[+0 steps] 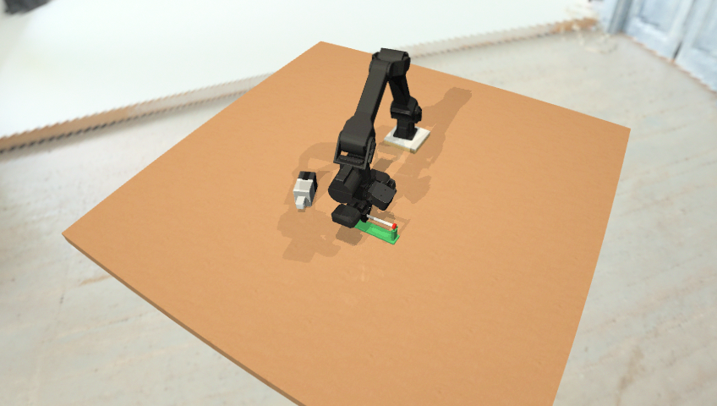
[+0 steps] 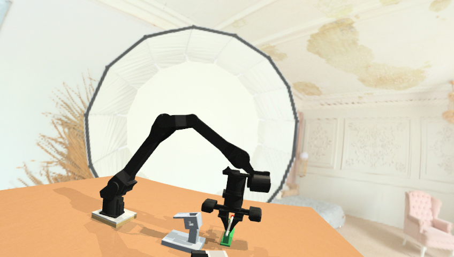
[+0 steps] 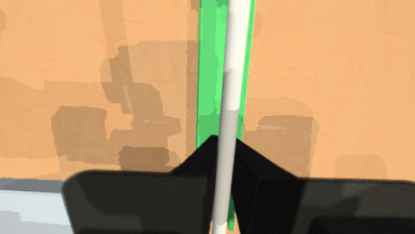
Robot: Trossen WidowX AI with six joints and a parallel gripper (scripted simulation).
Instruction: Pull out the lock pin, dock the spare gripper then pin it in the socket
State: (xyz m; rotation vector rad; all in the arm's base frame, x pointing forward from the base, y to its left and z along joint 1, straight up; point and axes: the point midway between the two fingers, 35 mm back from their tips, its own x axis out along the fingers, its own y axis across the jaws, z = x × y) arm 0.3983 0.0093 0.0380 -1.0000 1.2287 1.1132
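Right now the green pin rest is 2 cm to the left of my gripper tip. Round my gripper tip: spare gripper: 4 cm behind, 19 cm to the right; then grey mount: 12 cm behind, 7 cm to the right, 3 cm above.
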